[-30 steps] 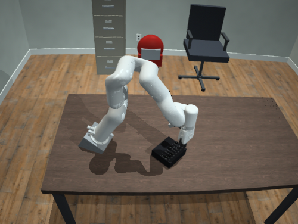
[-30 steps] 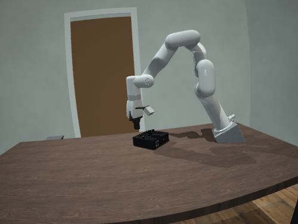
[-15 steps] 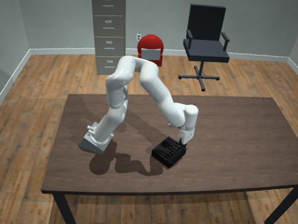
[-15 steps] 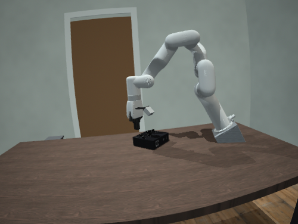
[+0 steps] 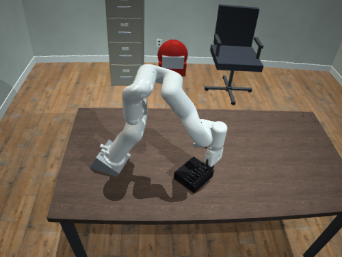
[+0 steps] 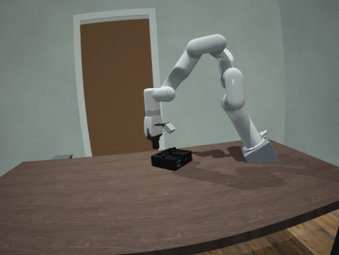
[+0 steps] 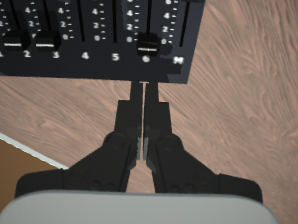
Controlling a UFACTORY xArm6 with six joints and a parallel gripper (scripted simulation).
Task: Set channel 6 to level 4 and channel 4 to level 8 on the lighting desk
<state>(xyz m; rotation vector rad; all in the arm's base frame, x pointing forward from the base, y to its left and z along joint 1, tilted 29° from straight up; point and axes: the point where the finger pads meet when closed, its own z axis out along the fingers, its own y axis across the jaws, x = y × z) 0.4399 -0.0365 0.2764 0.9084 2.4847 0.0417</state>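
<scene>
Right now the channel 6 cap is 2 cm behind my hand, 2 cm to the left of it and 4 cm below it. The rest, counted from my hand: master cap: 3 cm behind, 6 cm to the left, 4 cm below; channel 3 cap: 6 cm behind, 3 cm to the right, 4 cm below; channel 5 cap: 6 cm behind, 3 cm to the left, 4 cm below.
</scene>
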